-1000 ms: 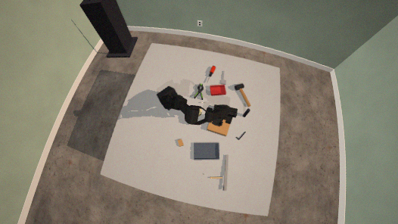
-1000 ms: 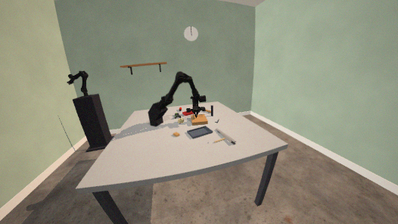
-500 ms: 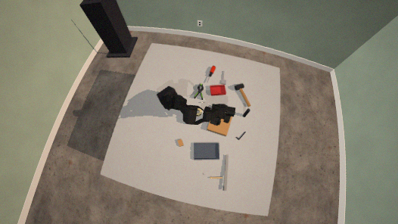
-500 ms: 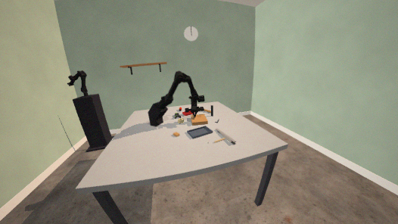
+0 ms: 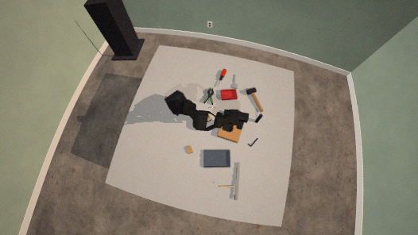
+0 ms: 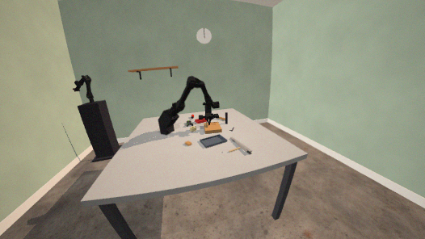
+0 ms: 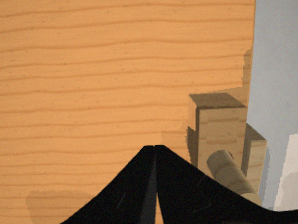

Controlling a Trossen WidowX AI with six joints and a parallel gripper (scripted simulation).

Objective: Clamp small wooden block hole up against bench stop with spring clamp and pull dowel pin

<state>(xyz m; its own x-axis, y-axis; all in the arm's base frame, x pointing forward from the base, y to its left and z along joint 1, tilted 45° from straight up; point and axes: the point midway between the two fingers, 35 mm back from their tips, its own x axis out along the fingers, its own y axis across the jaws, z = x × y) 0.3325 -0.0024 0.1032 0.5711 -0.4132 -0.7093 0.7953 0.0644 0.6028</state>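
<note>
The dowel pin lies 20 mm behind my hand, 10 mm to the left of it and 30 mm below it. Round my hand: small wooden block 20 mm behind, 10 mm to the left, 40 mm below; bench stop 40 mm behind, 20 mm to the left, 40 mm below; wooden board 30 mm ahead, 60 mm below.
</note>
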